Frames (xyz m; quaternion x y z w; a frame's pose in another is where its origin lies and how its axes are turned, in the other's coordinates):
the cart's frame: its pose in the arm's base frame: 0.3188 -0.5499 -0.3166 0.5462 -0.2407 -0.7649 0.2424
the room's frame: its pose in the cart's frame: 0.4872 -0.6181 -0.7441 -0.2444 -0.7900 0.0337 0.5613
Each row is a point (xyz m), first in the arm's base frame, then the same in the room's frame.
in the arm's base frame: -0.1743 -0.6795 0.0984
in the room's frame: 1.6823 0.1859 0.2279
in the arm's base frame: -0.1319 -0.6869 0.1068
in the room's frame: 1.6586 0.2076 0.2577
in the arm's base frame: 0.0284 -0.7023 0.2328
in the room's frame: 1.6338 0.2977 0.4396
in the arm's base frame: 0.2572 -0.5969 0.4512
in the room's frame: 1.6155 0.3164 0.7720
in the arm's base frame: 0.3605 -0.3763 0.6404
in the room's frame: 1.6574 0.1834 1.0471
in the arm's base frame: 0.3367 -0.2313 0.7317
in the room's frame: 1.7270 0.0608 1.1473
